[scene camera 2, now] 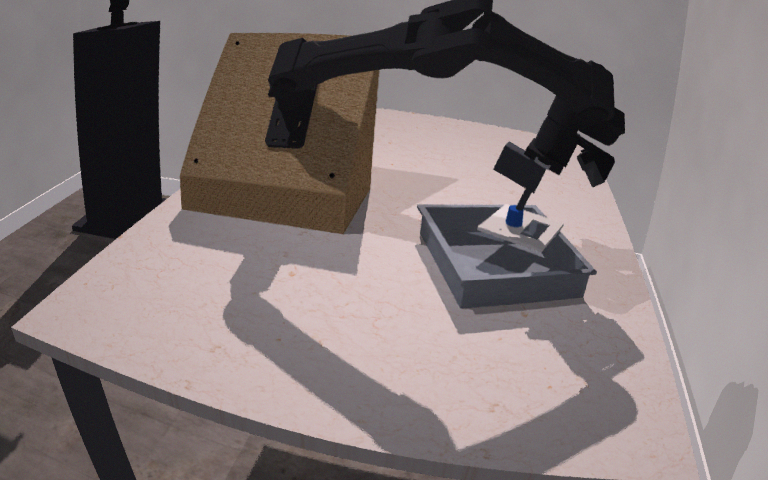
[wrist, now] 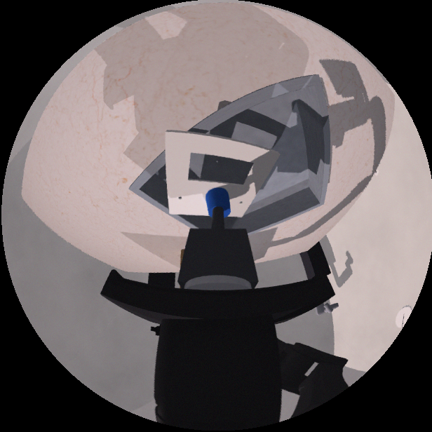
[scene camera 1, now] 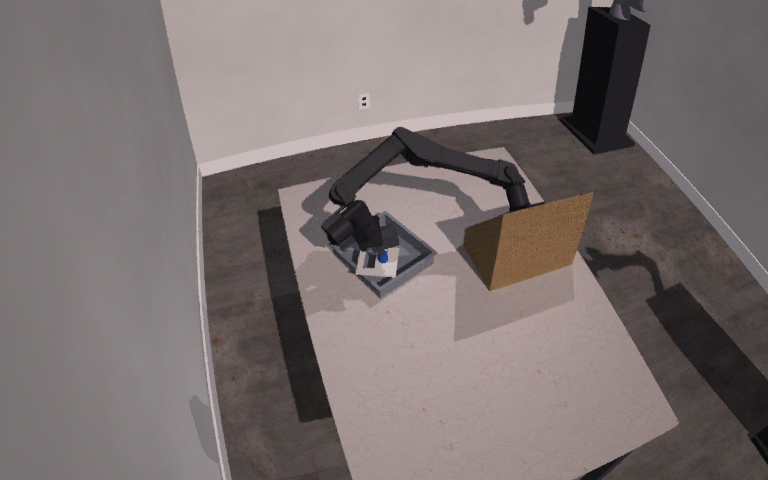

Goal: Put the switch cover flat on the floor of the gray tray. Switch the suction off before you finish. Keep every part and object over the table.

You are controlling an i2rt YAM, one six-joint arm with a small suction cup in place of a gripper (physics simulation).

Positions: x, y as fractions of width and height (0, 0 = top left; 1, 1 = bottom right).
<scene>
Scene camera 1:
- white switch cover: 0.51, 0.56
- gray tray: 0.54, 0.53
</scene>
